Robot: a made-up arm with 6 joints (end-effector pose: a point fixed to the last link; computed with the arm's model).
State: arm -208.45 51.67 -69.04 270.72 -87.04 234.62
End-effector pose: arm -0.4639 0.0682 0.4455 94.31 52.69 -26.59
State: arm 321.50 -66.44 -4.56 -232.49 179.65 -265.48
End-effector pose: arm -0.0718 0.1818 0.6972 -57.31 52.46 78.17
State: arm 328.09 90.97 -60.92 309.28 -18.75 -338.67
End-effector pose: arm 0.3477 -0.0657 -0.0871 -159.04 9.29 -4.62
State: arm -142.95 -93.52 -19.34 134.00 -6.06 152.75
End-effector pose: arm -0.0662 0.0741 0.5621 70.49 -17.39 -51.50
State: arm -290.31 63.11 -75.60 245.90 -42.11 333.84
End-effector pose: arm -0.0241 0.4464 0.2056 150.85 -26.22 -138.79
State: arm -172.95 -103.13 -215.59 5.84 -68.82 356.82
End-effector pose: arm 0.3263 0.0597 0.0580 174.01 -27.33 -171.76
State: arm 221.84 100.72 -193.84 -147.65 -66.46 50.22
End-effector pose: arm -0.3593 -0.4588 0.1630 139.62 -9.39 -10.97
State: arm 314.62 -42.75 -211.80 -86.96 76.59 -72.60
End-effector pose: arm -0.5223 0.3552 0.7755 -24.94 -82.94 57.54
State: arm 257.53 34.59 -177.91 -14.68 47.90 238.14
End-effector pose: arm -0.1210 -0.5081 1.0439 81.79 40.33 -28.71
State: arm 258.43 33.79 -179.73 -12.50 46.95 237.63
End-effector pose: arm -0.1064 -0.4872 1.0608 77.71 38.78 -28.57
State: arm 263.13 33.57 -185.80 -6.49 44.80 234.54
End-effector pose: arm -0.0560 -0.4437 1.0888 67.95 36.52 -25.21
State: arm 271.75 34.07 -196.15 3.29 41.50 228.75
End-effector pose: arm 0.0118 -0.3640 1.1157 52.30 33.65 -18.90
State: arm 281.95 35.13 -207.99 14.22 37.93 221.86
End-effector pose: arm 0.0558 -0.2650 1.1225 34.84 30.31 -11.64
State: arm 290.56 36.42 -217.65 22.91 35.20 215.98
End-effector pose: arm 0.0667 -0.1892 1.1106 21.26 27.27 -5.49
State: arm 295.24 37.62 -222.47 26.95 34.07 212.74
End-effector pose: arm 0.0684 -0.1602 1.0983 15.21 25.96 -2.21
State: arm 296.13 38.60 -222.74 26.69 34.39 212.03
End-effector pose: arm 0.0761 -0.1686 1.0949 15.79 26.72 -1.95
